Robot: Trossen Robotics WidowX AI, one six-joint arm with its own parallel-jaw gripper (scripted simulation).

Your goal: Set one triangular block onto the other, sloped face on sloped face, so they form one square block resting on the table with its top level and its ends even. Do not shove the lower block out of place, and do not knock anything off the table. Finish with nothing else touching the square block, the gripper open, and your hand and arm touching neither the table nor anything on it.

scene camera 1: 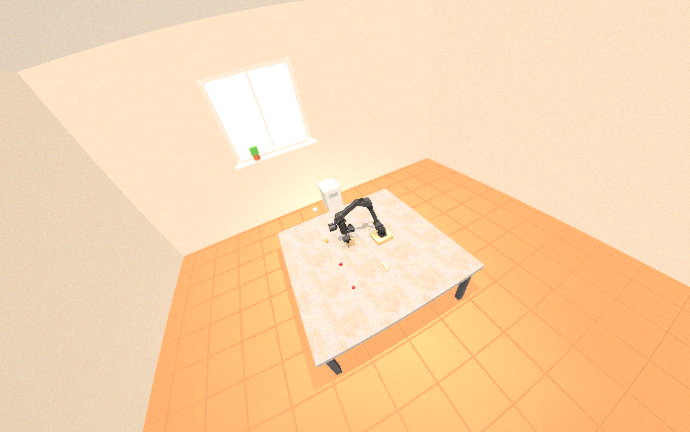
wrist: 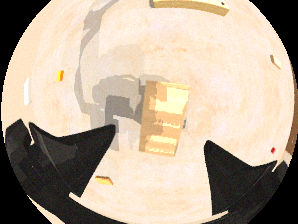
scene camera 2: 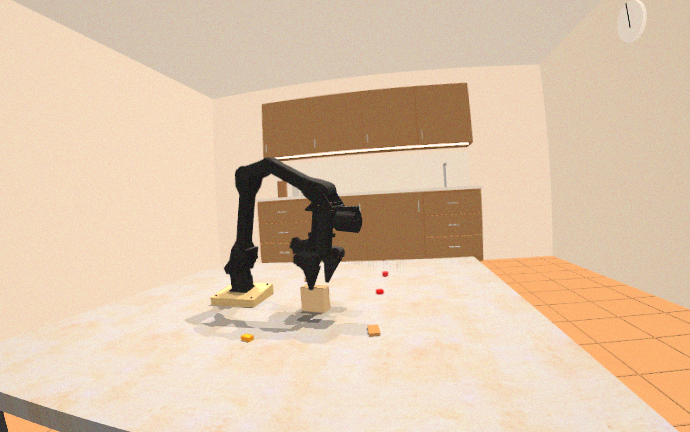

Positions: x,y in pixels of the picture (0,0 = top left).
Labels:
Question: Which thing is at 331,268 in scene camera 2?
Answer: My gripper.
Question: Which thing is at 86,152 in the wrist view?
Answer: My gripper.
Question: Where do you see a tan triangular block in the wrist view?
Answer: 163,116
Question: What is my gripper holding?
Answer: Nothing.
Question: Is my gripper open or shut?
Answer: Open.

